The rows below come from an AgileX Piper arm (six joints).
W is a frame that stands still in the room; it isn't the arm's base.
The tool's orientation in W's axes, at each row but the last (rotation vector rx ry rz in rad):
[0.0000 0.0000 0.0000]
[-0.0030 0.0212 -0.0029]
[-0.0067 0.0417 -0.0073]
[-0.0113 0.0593 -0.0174]
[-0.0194 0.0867 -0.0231]
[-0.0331 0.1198 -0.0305]
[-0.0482 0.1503 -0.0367]
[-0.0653 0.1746 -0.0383]
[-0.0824 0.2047 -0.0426]
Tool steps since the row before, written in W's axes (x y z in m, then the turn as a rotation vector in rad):
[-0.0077 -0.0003 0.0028 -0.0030 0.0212 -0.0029]
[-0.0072 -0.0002 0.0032 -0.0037 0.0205 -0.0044]
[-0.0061 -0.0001 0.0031 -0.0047 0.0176 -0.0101]
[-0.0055 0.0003 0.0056 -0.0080 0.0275 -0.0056]
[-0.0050 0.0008 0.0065 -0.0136 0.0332 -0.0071]
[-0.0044 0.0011 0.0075 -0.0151 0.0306 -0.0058]
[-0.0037 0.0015 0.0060 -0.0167 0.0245 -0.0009]
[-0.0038 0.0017 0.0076 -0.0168 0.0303 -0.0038]
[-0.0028 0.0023 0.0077 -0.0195 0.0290 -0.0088]
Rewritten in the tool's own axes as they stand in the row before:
[-0.0077 -0.0003 0.0028 -0.0030 0.0212 -0.0029]
[-0.0073 -0.0002 0.0030 -0.0037 0.0205 -0.0044]
[-0.0062 -0.0002 0.0028 -0.0044 0.0176 -0.0102]
[-0.0058 0.0001 0.0053 -0.0081 0.0274 -0.0058]
[-0.0056 0.0006 0.0061 -0.0137 0.0330 -0.0076]
[-0.0053 0.0007 0.0069 -0.0153 0.0303 -0.0066]
[-0.0046 0.0011 0.0054 -0.0174 0.0240 -0.0023]
[-0.0051 0.0011 0.0069 -0.0172 0.0299 -0.0048]
[-0.0044 0.0015 0.0071 -0.0188 0.0290 -0.0103]

